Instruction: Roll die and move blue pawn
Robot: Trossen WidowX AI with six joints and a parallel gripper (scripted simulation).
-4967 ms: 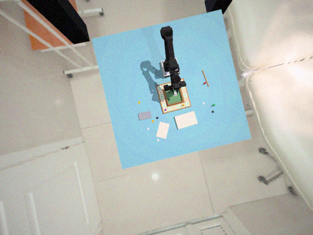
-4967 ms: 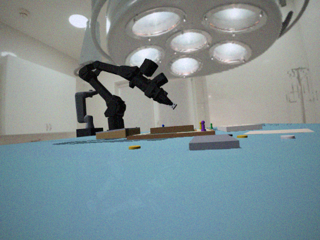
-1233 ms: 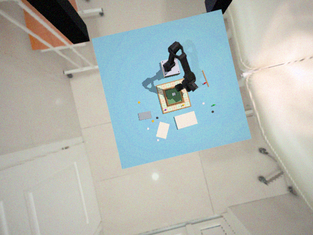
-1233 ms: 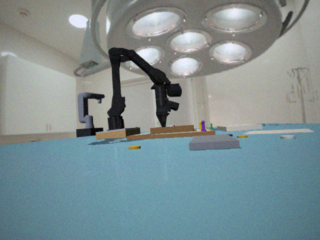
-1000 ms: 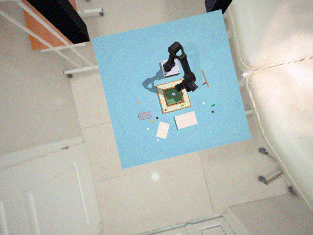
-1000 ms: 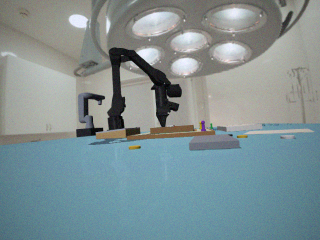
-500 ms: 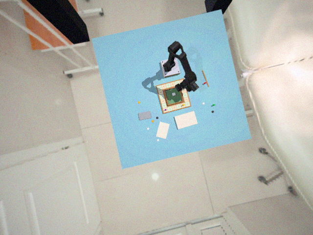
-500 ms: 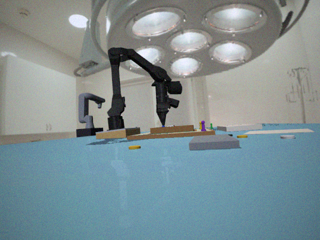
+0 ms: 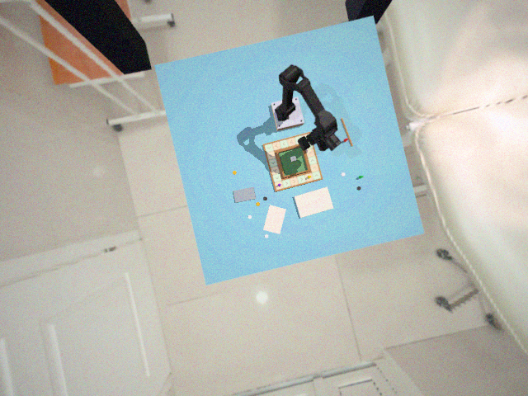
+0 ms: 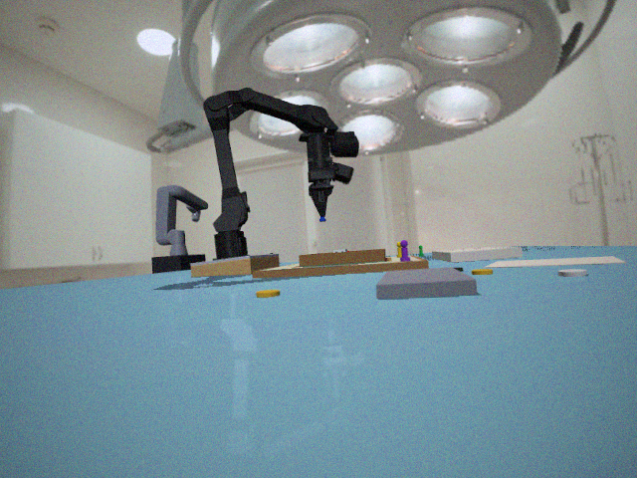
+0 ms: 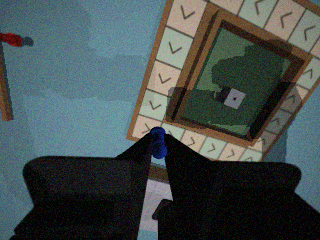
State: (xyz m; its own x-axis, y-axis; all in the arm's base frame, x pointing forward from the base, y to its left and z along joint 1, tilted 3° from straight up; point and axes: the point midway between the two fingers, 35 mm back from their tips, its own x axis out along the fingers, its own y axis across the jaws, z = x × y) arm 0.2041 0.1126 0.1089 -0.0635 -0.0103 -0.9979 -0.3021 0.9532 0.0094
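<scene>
The white die lies 60 mm ahead of my gripper tip, 100 mm to the right of it and 100 mm below it. From my gripper tip the other things lie so: yellow pawn 180 mm ahead, 40 mm to the right, 100 mm below; then green tray 70 mm ahead, 110 mm to the right, 120 mm below; then blue pawn right at my gripper tip.
</scene>
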